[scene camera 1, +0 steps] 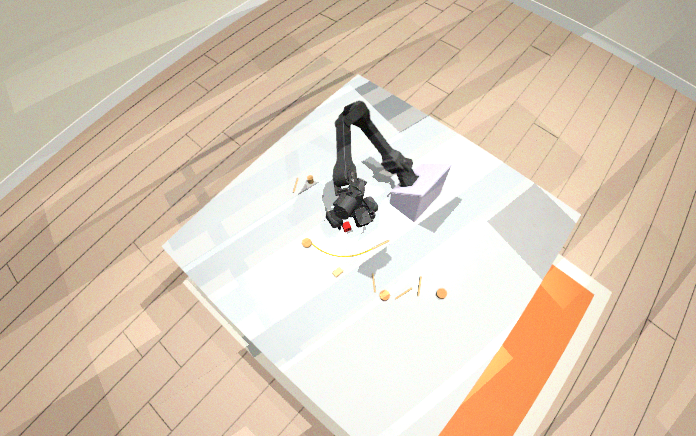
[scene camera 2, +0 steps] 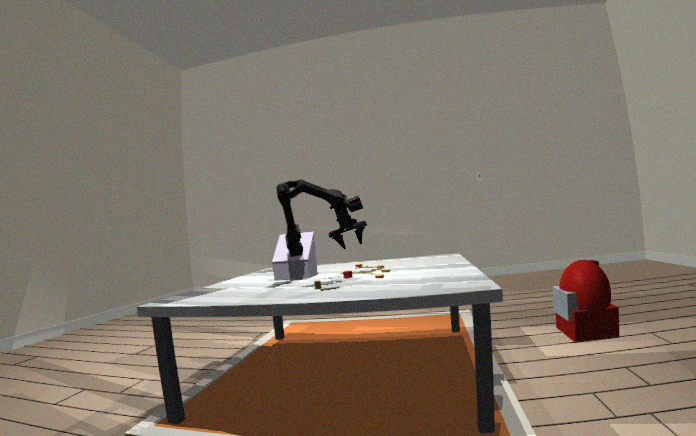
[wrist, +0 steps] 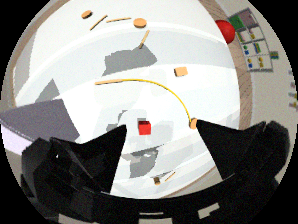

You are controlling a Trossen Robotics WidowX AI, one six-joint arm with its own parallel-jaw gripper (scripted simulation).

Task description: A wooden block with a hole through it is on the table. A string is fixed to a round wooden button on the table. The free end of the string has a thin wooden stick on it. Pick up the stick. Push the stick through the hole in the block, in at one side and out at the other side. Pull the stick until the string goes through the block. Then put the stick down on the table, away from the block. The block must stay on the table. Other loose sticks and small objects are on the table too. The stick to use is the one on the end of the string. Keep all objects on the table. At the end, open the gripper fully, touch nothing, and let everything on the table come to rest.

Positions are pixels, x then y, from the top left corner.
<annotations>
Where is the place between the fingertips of my gripper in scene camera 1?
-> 349,225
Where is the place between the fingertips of my gripper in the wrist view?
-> At 162,125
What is my gripper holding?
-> Nothing.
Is my gripper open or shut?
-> Open.
</annotations>
